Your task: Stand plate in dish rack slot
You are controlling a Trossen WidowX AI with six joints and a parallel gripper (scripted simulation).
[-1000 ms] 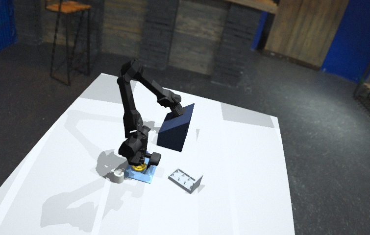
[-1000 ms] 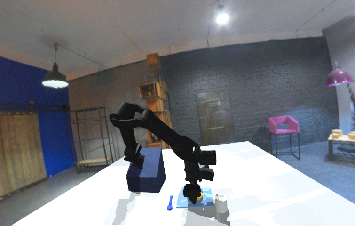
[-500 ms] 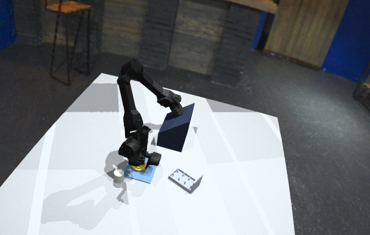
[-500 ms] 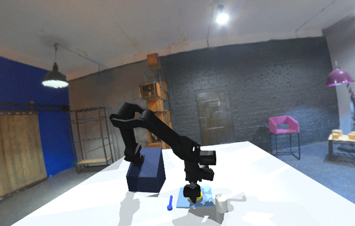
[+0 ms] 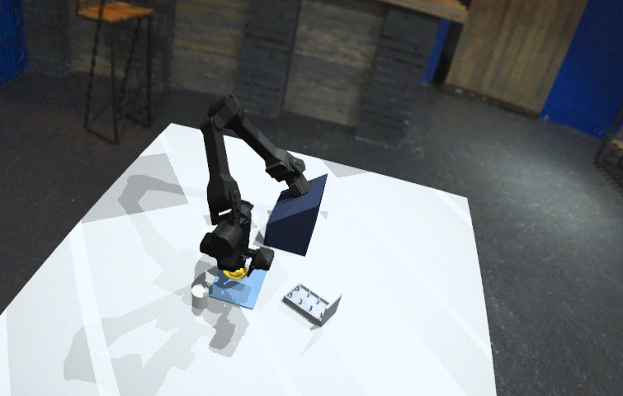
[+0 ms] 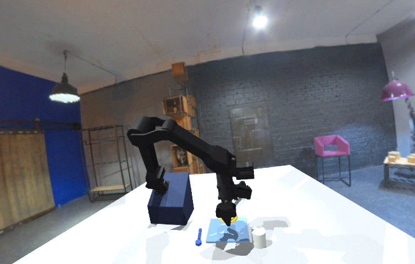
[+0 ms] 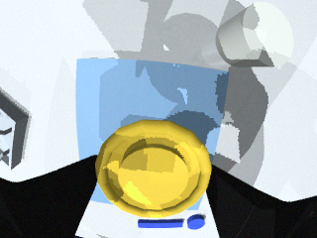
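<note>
Now: gripper tip 5 cm above the light blue mat, 1 cm to the right of it and 1 cm past it. Also, from my gripper tip: yellow plate (1 cm above); white cup (10 cm ahead, 6 cm to the right, 2 cm below); blue spoon (11 cm behind, 5 cm below, 4 cm to the right).
</note>
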